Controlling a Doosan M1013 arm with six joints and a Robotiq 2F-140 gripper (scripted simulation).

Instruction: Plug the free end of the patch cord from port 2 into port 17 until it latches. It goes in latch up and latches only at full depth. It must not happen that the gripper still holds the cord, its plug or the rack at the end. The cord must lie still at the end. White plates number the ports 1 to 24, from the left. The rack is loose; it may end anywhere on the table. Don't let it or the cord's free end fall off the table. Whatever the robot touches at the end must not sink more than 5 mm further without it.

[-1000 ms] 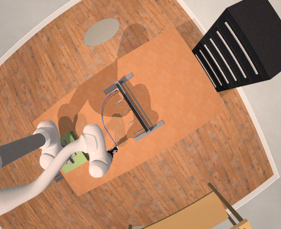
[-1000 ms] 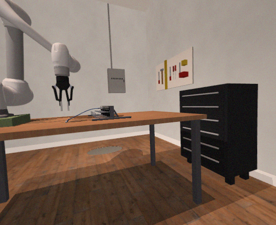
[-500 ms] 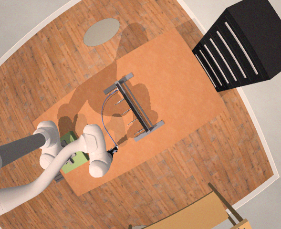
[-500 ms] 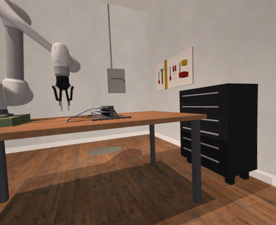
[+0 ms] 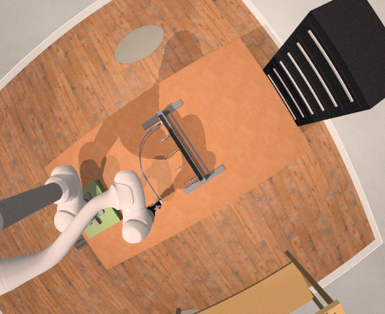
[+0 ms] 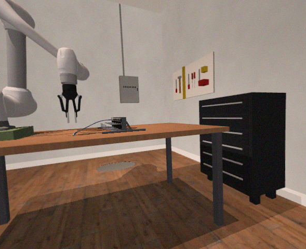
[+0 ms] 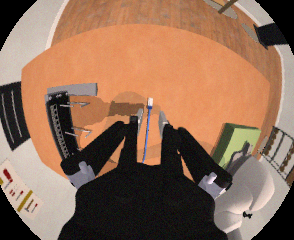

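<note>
My hand is 20 mm to the left of the pale plug and 100 mm above it.
</note>
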